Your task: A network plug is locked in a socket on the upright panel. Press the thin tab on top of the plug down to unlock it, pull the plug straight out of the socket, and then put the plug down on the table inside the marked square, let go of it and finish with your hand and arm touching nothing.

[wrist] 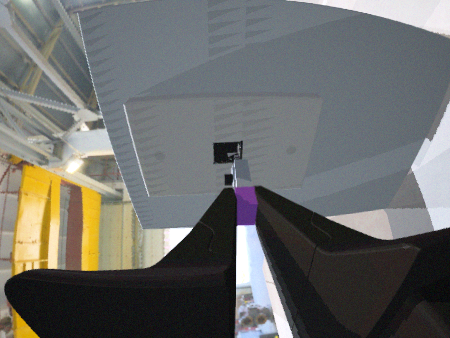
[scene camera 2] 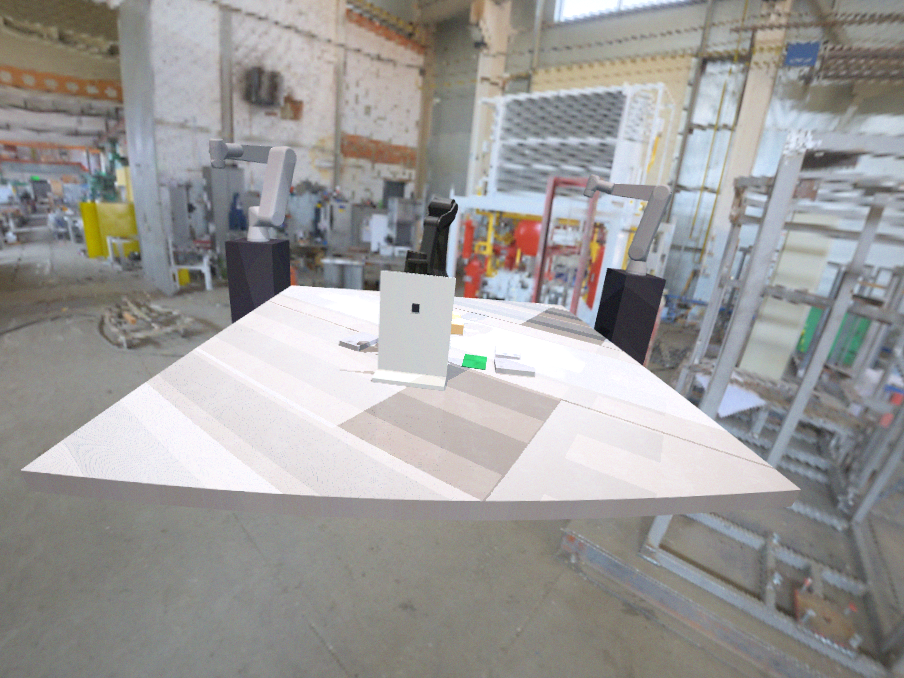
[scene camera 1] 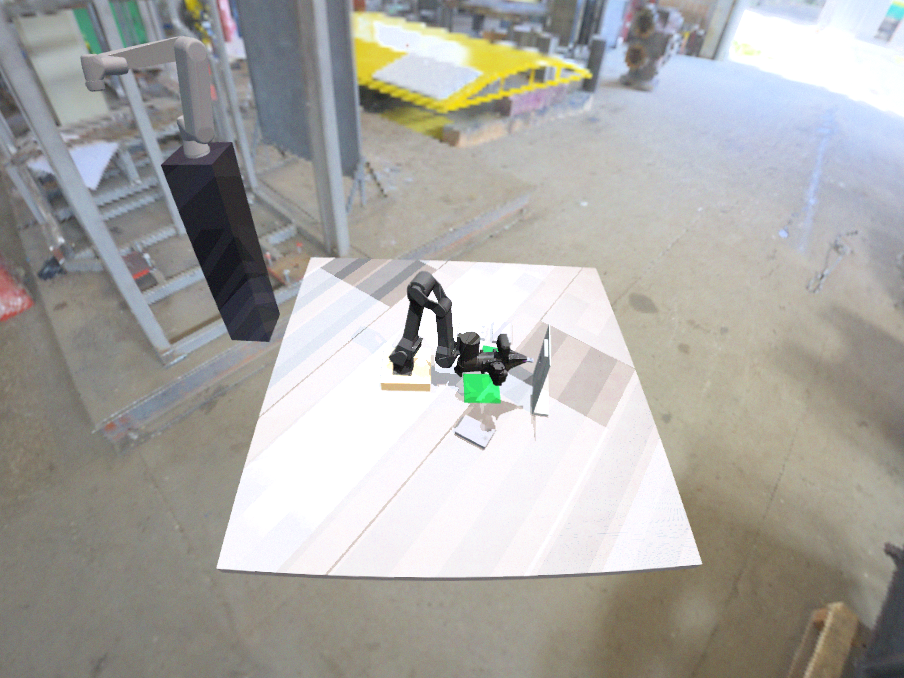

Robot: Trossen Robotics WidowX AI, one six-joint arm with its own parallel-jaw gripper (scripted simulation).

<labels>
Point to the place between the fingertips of the gripper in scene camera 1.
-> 526, 359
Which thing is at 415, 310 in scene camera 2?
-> A grey panel.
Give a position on a grey panel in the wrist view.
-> At 331, 110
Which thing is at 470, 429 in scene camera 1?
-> A plate.
</labels>
